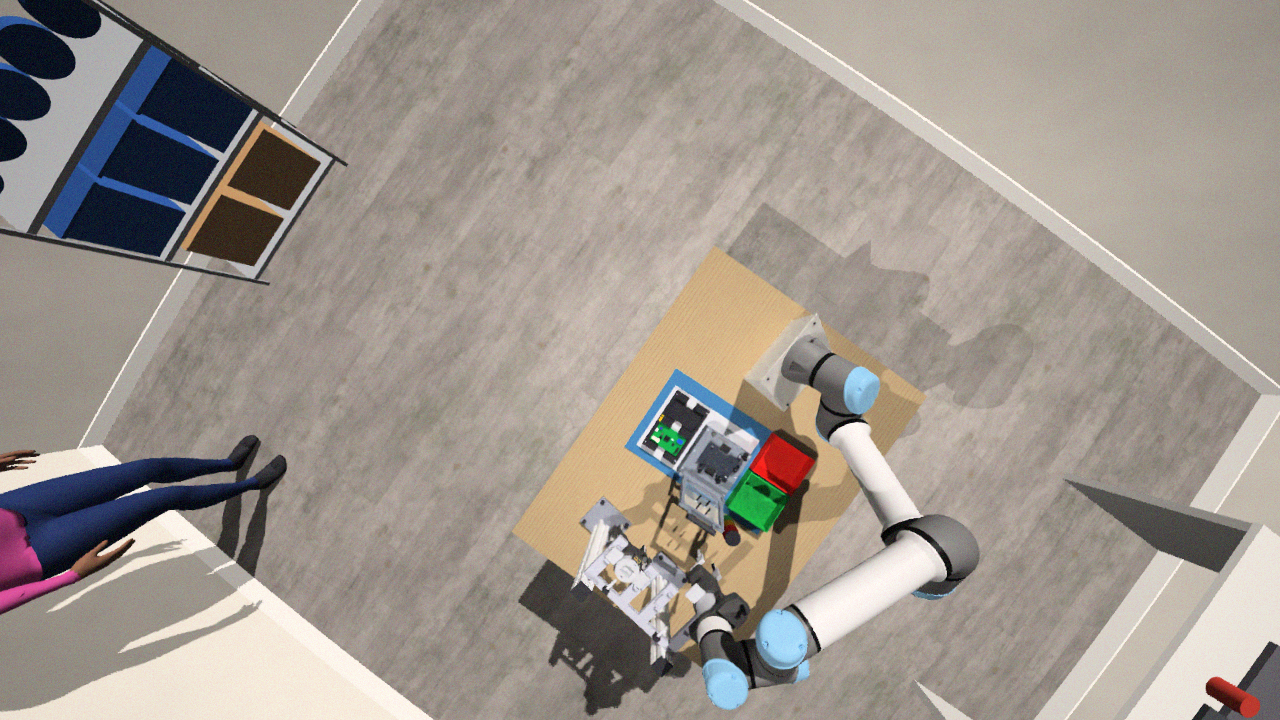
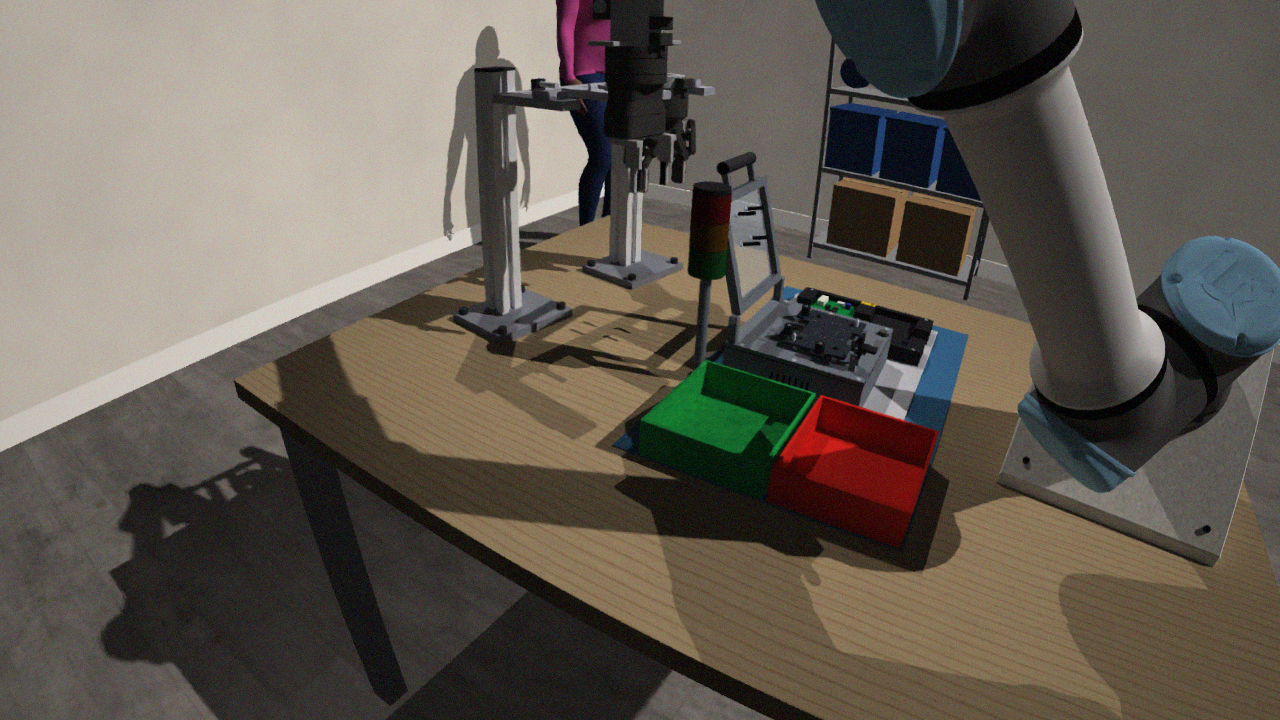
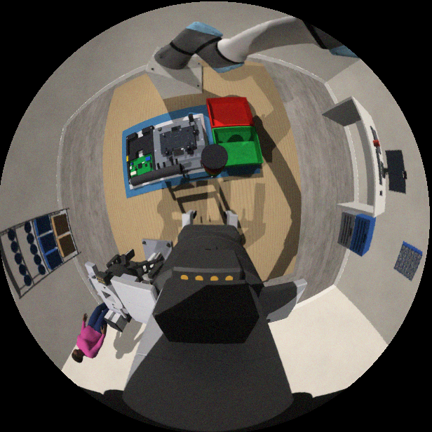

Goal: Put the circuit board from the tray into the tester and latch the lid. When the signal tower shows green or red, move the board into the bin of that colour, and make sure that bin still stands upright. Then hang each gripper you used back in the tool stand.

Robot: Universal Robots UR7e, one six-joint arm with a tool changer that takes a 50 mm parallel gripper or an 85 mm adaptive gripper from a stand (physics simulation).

I see a green bin (image 2: 728, 426), a red bin (image 2: 862, 471), a parallel gripper (image 1: 704, 585), an adaptive gripper (image 2: 676, 108), a clear lid (image 2: 752, 266) and a tool stand (image 2: 510, 311).
The green bin shows as well in image 1 (image 1: 755, 499) and in image 3 (image 3: 241, 142). The red bin shows as well in image 1 (image 1: 780, 463) and in image 3 (image 3: 222, 111). The parallel gripper shows as well in image 3 (image 3: 212, 252).
